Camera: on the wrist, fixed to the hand. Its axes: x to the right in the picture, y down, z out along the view.
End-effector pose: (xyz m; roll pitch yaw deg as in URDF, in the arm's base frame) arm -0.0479 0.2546 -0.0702 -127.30 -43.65 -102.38
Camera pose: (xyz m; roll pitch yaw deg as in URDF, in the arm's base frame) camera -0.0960 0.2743 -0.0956 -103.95 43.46 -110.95
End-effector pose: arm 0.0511 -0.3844 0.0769 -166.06 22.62 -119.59
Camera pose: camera 0.0164 -0.3491 0.1069 143.68 42.03 132.32
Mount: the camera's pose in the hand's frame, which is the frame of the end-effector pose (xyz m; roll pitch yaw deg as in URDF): -0.0240 0.0408 -0.0333 -6.22 -31.05 87.02
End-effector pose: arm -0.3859 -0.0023 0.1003 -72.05 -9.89 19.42
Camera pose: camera -0.3939 -0.0254 0.0478 -22.83 39.61 97.71
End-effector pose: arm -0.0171 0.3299 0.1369 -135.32 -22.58 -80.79
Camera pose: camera -0.0721 0.3415 0.1231 -125.96 61.28 -111.54
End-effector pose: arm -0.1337 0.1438 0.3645 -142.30 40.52 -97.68
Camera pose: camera -0.1836 0.1680 0.3812 106.25 47.47 114.65
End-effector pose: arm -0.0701 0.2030 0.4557 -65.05 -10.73 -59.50
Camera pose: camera -0.0884 0.2085 0.4011 -22.24 32.69 20.39
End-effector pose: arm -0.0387 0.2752 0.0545 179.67 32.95 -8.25
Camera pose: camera -0.0464 0.2353 0.0957 136.23 26.93 -113.90
